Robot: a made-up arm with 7 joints. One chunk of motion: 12 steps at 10 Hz.
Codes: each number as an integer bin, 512 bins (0 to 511) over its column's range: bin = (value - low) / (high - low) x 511, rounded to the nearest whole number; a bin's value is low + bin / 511 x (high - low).
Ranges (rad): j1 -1.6..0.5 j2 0..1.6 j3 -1.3..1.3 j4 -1.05..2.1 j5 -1.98..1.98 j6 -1.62..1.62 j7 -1.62..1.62
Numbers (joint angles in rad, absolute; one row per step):
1: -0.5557 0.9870 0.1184 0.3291 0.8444 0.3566 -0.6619
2: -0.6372 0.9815 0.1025 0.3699 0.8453 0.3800 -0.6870
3: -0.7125 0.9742 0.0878 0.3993 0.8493 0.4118 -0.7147
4: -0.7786 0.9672 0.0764 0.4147 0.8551 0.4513 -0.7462
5: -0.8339 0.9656 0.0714 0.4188 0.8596 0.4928 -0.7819
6: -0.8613 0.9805 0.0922 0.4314 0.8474 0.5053 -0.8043
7: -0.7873 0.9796 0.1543 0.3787 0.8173 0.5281 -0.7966
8: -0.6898 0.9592 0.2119 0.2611 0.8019 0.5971 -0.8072
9: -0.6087 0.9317 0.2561 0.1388 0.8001 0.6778 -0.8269
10: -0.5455 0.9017 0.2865 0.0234 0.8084 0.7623 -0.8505
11: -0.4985 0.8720 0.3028 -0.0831 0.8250 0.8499 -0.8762
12: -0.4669 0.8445 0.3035 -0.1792 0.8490 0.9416 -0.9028
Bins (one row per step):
1: 254 315 279 224 364 312 151
2: 234 313 276 230 365 315 147
3: 216 311 273 235 365 320 143
4: 200 309 271 238 366 327 138
5: 186 308 270 238 366 333 132
6: 180 313 274 240 365 335 129
7: 198 313 286 232 361 339 130
8: 221 306 297 213 359 350 128
9: 241 298 306 193 359 362 125
10: 257 288 312 174 360 376 121
11: 268 278 315 157 362 390 117
12: 276 270 315 141 365 404 113

